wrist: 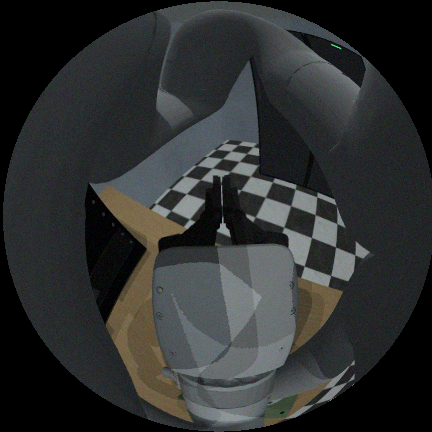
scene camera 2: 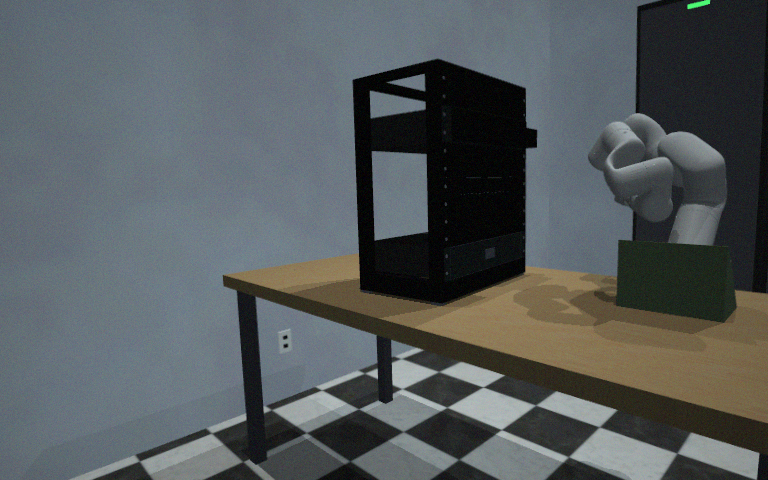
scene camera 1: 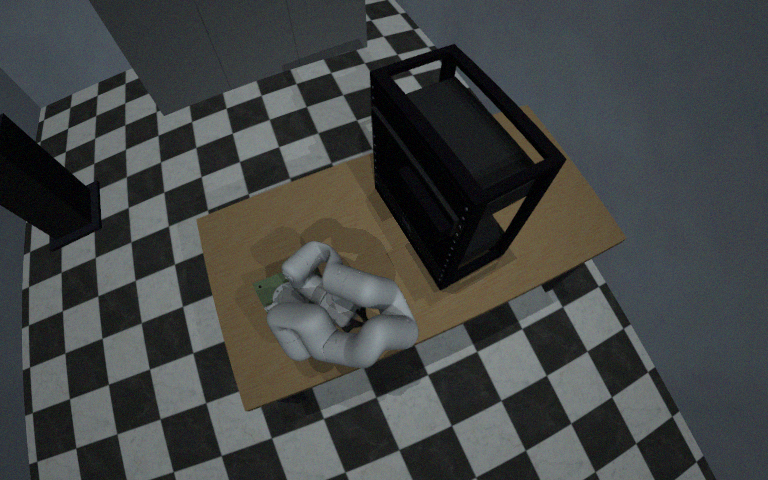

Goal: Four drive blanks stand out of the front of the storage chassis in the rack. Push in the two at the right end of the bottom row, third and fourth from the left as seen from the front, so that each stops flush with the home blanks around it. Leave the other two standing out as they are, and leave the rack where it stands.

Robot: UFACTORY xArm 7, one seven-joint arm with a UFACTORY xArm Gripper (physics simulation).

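The black rack stands upright on the table. The storage chassis sits in its upper part. In scene camera 2 a dark block sticks out past the far front post at chassis height; which drive blanks it belongs to I cannot tell. The separate blanks and the bottom row cannot be made out against the dark front. My gripper is shut and empty, apart from the rack, with its fingers pointing past the table edge in the wrist view. In scene camera 2 the folded arm hides it.
The arm is folded over its green pedestal on the wooden table. Arm links surround the gripper closely. A lower unit with a pale label sits near the rack's base. A dark cabinet stands on the floor.
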